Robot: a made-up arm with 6 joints.
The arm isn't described. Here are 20 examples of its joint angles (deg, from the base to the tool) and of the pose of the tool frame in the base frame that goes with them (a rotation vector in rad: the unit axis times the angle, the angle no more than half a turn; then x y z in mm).
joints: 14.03 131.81 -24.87 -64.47 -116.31 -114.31
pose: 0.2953 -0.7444 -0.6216 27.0 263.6 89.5
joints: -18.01 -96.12 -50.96 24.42 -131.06 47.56
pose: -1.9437 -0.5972 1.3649 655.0 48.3 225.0
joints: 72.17 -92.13 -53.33 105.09 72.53 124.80
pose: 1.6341 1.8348 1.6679 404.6 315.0 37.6
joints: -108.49 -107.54 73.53 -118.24 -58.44 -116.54
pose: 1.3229 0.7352 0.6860 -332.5 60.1 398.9
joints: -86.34 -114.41 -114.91 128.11 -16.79 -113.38
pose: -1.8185 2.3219 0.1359 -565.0 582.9 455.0
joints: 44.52 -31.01 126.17 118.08 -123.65 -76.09
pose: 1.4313 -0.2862 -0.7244 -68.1 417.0 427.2
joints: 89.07 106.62 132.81 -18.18 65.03 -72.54
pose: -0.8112 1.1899 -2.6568 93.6 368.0 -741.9
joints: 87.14 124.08 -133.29 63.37 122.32 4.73
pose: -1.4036 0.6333 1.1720 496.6 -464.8 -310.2
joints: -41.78 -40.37 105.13 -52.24 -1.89 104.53
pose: -0.8147 0.7464 -1.6350 -12.0 -218.2 -188.7
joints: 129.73 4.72 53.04 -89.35 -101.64 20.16
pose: -0.0828 1.0165 -0.8871 -238.8 408.2 -369.4
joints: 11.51 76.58 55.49 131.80 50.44 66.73
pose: 1.1822 -2.7995 0.1579 -293.3 -95.5 255.4
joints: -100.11 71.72 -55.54 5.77 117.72 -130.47
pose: -1.9676 -0.4382 -2.1795 -290.6 -86.7 -446.0
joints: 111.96 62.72 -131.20 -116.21 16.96 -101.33
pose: -1.3529 -0.1668 -0.9578 81.8 -162.0 -665.7
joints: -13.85 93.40 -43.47 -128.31 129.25 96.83
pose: -1.0519 -1.1775 0.4445 89.0 157.7 334.6
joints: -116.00 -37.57 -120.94 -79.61 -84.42 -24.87
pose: -2.7595 -0.8106 -0.3108 -383.9 -320.8 249.2
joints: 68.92 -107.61 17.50 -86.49 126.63 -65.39
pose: -0.0225 0.9619 1.3357 -158.7 -280.6 -219.5
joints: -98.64 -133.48 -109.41 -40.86 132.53 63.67
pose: 0.4658 -1.4358 -1.7958 -321.2 -246.5 155.3
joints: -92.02 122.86 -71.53 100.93 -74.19 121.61
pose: -1.1204 0.9444 -2.3015 -478.8 -362.6 -44.8
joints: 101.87 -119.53 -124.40 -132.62 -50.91 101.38
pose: 0.1152 -1.4782 -0.5665 537.3 321.1 217.0
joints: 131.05 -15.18 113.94 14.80 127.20 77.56
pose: 0.0115 -0.3740 -0.9104 377.9 -247.7 -55.8
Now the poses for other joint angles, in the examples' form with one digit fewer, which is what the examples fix.
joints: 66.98 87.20 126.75 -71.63 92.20 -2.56
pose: 1.040 1.244 -1.895 375 457 -409
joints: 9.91 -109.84 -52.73 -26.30 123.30 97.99
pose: -0.592 1.169 -0.567 278 2 6
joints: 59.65 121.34 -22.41 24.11 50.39 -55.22
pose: 2.572 0.864 1.511 -321 -456 329
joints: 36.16 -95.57 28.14 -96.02 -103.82 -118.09
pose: 1.693 1.491 0.104 221 -9 286
